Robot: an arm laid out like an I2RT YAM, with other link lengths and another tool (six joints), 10 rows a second.
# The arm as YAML. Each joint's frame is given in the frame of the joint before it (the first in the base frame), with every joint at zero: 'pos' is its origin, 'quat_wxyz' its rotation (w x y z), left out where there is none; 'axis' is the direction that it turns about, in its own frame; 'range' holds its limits. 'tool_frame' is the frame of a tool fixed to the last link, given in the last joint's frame.
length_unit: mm
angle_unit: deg
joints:
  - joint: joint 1
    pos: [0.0, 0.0, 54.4]
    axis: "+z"
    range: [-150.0, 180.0]
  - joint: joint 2
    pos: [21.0, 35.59, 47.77]
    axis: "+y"
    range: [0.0, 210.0]
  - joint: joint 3
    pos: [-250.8, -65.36, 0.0]
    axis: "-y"
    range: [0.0, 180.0]
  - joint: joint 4
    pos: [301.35, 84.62, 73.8]
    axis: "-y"
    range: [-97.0, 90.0]
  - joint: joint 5
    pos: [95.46, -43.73, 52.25]
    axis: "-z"
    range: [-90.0, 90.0]
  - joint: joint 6
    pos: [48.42, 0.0, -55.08]
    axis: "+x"
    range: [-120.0, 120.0]
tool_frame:
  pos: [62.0, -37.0, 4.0]
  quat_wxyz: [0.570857, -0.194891, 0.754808, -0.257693]
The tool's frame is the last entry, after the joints.
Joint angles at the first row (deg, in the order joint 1, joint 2, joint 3, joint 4, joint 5, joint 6):
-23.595, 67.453, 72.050, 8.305, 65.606, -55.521
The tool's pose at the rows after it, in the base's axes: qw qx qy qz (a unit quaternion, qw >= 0); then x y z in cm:
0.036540 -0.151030 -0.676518 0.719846 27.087 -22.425 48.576
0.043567 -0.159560 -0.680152 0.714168 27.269 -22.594 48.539
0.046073 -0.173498 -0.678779 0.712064 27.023 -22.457 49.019
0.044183 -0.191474 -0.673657 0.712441 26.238 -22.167 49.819
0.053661 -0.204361 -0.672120 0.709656 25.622 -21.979 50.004
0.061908 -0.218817 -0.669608 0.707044 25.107 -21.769 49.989
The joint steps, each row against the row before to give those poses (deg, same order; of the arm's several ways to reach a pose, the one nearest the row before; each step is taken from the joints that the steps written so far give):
0.008, 0.731, 0.514, -0.948, 0.223, 1.205
0.028, 1.178, 1.547, -1.867, 1.373, 1.544
0.166, 0.426, 1.161, -0.184, 1.544, 0.361
-0.013, -0.555, 0.443, 1.163, 1.322, -0.514
-0.032, -0.412, 0.078, -0.083, 1.820, -0.165
0.052, -0.372, -0.478, 1.060, 1.933, -0.478

